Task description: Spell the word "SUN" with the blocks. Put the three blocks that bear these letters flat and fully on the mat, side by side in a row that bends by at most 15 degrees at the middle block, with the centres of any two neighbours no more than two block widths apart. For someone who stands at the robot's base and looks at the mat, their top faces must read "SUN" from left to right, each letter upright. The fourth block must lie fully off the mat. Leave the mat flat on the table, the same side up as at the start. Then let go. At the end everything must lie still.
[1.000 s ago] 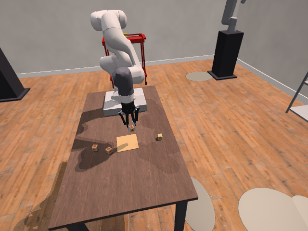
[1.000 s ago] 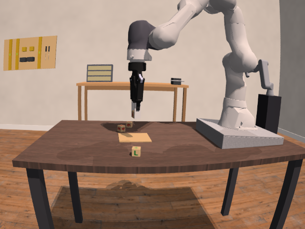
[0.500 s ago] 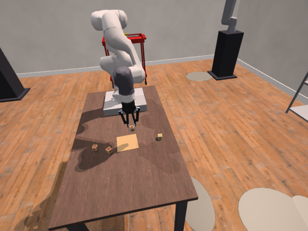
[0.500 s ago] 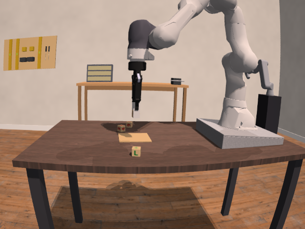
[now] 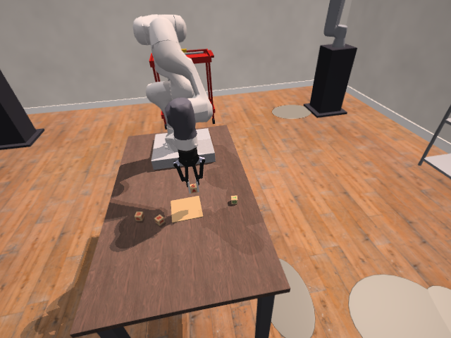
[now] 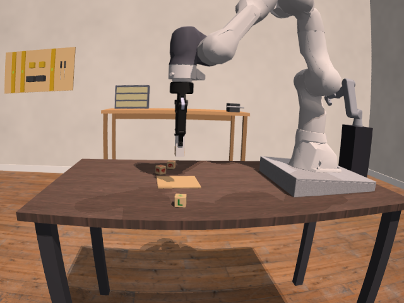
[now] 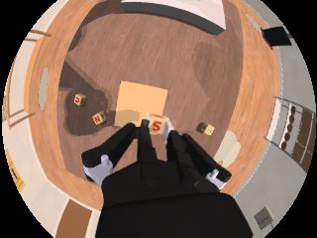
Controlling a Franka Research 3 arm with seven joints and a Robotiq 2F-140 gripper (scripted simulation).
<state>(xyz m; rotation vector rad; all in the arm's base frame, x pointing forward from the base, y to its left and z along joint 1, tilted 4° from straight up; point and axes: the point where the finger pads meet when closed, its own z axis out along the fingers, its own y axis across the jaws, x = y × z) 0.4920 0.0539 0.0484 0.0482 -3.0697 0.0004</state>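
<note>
Now: hand 130 mm above the mat and 50 mm to the left of it. Also, from my hand: S block: 20 mm below; N block: 170 mm to the right, 120 mm below, 60 mm ahead; green L block: 180 mm to the left, 120 mm below, 10 mm ahead.
</note>
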